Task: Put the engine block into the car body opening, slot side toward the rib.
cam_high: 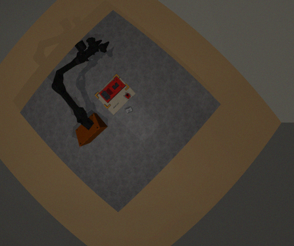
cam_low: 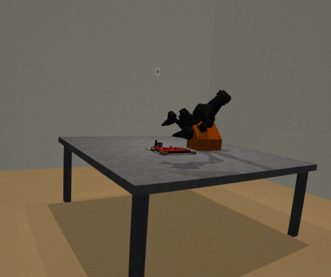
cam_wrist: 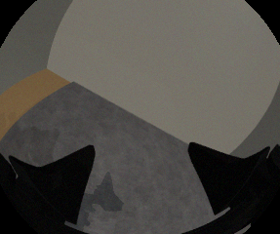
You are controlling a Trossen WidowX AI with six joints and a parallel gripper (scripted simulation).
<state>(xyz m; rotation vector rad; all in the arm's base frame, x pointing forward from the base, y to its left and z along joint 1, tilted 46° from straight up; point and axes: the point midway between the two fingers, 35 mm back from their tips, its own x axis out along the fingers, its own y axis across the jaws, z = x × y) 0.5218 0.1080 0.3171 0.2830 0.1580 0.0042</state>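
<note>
Right now the grey engine block is 32 cm behind my gripper tip, 46 cm to the right of it and 15 cm below it.
</note>
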